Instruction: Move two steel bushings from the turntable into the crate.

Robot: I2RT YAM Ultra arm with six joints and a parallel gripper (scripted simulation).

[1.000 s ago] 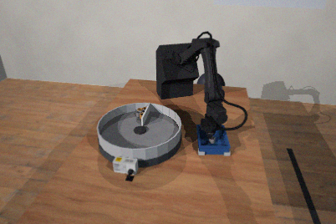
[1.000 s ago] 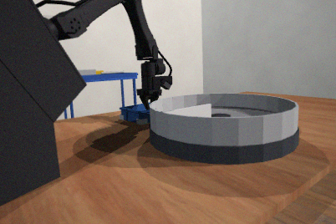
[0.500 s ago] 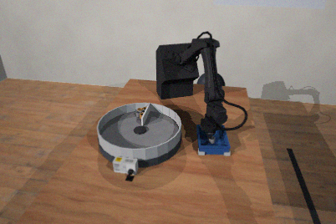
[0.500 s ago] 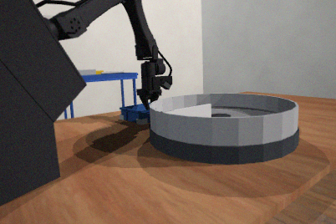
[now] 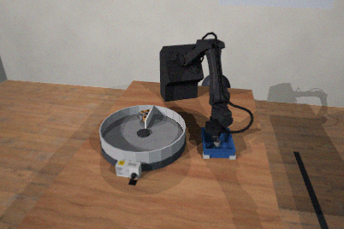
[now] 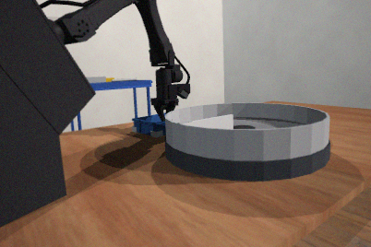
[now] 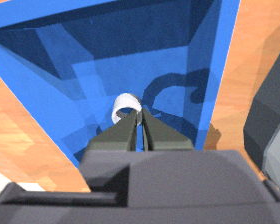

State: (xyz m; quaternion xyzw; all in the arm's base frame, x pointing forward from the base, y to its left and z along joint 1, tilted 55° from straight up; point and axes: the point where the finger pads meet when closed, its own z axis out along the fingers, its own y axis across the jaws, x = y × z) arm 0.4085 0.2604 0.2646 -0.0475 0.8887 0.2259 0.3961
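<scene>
The blue crate is 1 cm to the left of my hand and 1 cm below it. Also, from my hand: grey turntable 32 cm to the right, 16 cm ahead, 2 cm above.
</scene>
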